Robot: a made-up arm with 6 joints. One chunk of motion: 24 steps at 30 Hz.
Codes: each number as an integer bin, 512 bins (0 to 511) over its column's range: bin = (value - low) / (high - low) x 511, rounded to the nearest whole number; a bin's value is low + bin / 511 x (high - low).
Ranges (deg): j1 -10..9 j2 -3..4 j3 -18..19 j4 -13..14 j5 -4..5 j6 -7..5
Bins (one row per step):
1: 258 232 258 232 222 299
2: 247 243 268 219 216 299
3: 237 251 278 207 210 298
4: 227 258 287 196 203 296
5: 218 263 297 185 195 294
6: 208 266 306 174 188 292
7: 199 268 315 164 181 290
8: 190 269 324 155 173 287
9: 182 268 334 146 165 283
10: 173 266 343 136 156 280
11: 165 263 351 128 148 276
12: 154 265 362 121 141 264
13: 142 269 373 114 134 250
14: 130 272 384 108 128 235
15: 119 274 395 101 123 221
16: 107 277 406 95 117 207
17: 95 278 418 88 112 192
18: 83 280 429 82 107 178
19: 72 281 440 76 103 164
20: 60 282 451 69 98 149
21: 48 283 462 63 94 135
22: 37 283 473 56 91 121
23: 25 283 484 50 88 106
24: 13 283 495 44 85 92
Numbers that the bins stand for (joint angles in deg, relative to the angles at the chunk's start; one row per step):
1: -0.41 0.18 0.68 -0.74 -0.09 0.02
2: -0.82 0.33 1.41 -1.43 -0.20 0.02
3: -1.19 0.44 2.13 -2.06 -0.30 0.00
4: -1.56 0.53 2.78 -2.64 -0.42 -0.05
5: -1.89 0.60 3.50 -3.23 -0.57 -0.10
6: -2.27 0.64 4.16 -3.81 -0.69 -0.14
7: -2.60 0.67 4.81 -4.33 -0.81 -0.19
8: -2.94 0.68 5.46 -4.81 -0.95 -0.26
9: -3.23 0.67 6.18 -5.29 -1.09 -0.35
10: -3.57 0.64 6.84 -5.81 -1.25 -0.42
11: -3.86 0.60 7.41 -6.24 -1.39 -0.52
12: -4.27 0.63 8.21 -6.61 -1.52 -0.80
13: -4.72 0.68 9.01 -6.98 -1.64 -1.13
14: -5.17 0.73 9.80 -7.29 -1.75 -1.48
15: -5.58 0.75 10.60 -7.66 -1.83 -1.81
16: -6.02 0.79 11.40 -7.98 -1.94 -2.14
17: -6.47 0.81 12.27 -8.35 -2.03 -2.49
18: -6.91 0.84 13.06 -8.67 -2.12 -2.82
19: -7.32 0.85 13.86 -8.98 -2.19 -3.15
20: -7.77 0.86 14.66 -9.35 -2.27 -3.50
21: -8.22 0.88 15.45 -9.67 -2.34 -3.83
22: -8.62 0.88 16.25 -10.04 -2.40 -4.16
23: -9.07 0.88 17.05 -10.36 -2.45 -4.51
24: -9.52 0.88 17.84 -10.68 -2.50 -4.84

